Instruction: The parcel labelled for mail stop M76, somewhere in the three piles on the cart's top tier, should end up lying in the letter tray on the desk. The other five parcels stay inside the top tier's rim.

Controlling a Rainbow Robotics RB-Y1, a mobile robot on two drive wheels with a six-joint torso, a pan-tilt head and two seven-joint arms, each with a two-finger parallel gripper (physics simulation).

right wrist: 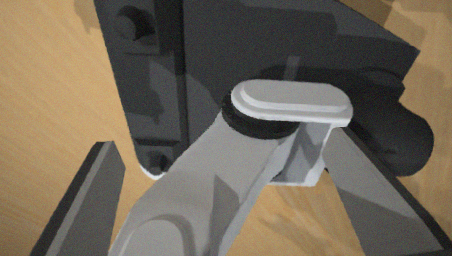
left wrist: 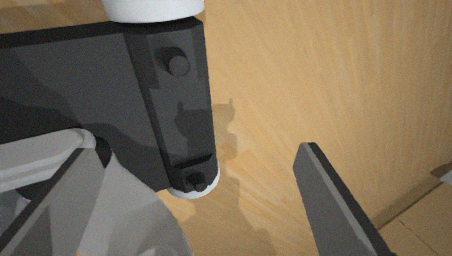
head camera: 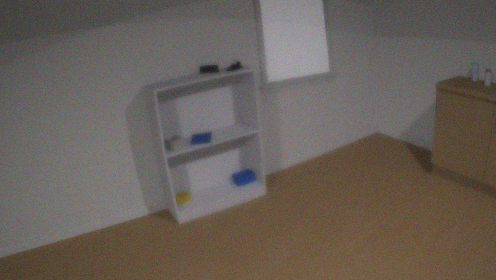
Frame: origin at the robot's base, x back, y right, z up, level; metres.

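Seen in the pictures: left gripper, between the fingertips: (left wrist: 200, 157); right gripper, between the fingertips: (right wrist: 227, 148).
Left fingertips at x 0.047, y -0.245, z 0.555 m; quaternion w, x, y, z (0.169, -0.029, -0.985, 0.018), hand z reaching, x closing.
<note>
A point is followed by its place in that frame.
The cart, its parcels, the desk and the letter tray do not show in the head view. My left gripper (left wrist: 200, 157) @[z 0.555, x 0.047, y -0.245 m] is open and empty in the left wrist view, its two fingers wide apart above the robot's dark base and the wooden floor. My right gripper (right wrist: 227, 148) @[z 0.536, x 0.156, y 0.219 m] is open in the right wrist view, its fingers wide apart, with a grey part of the robot's own body showing between them. No parcel shows at either gripper.
In the head view a white shelf unit (head camera: 212, 147) @[z 0.434, x -2.579, y -0.433 m] stands against the wall, holding blue boxes (head camera: 201, 138) @[z 0.589, x -2.382, y -0.476 m] (head camera: 244, 177) @[z 0.167, x -2.531, y -0.197 m] and a yellow item (head camera: 183, 197) @[z 0.142, x -2.285, y -0.681 m]. A bright window or panel (head camera: 294, 40) @[z 1.212, x -3.114, y 0.349 m] is right of it. A wooden cabinet (head camera: 460, 132) @[z 0.527, x -2.193, y 1.692 m] with two small bottles stands at the right.
</note>
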